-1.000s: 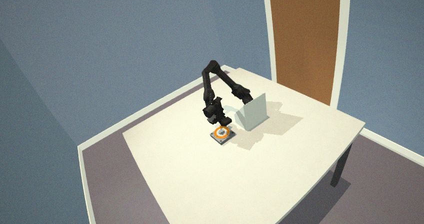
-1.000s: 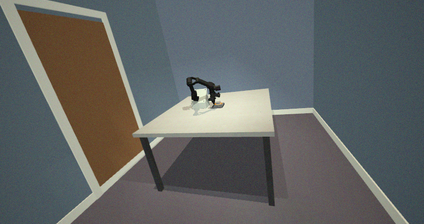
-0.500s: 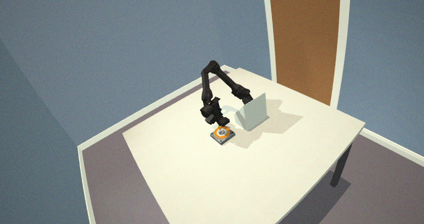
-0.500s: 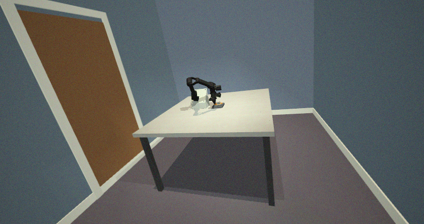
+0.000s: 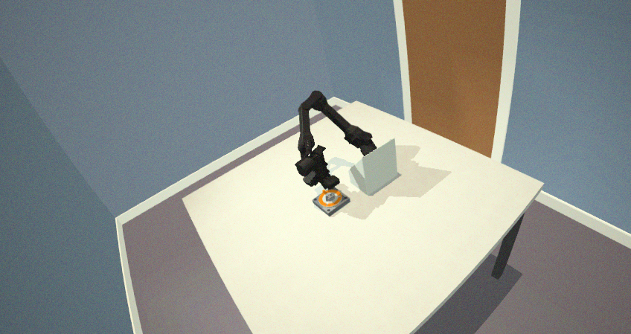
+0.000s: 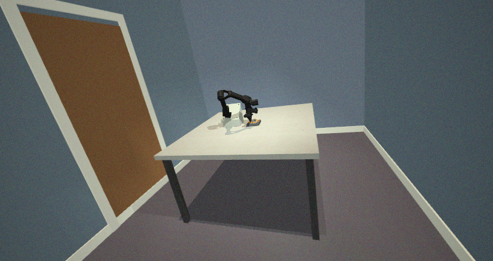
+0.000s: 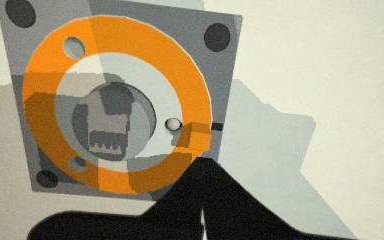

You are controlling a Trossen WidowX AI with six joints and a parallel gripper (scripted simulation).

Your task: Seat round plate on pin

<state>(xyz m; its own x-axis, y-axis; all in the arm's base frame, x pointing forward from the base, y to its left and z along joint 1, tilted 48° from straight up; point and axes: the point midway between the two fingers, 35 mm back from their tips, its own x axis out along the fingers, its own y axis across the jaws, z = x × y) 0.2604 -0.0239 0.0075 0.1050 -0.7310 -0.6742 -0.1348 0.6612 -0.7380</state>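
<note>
Now: gripper tip 1 cm short of the grey base, 5 cm to the right of it and 2 cm above it.
</note>
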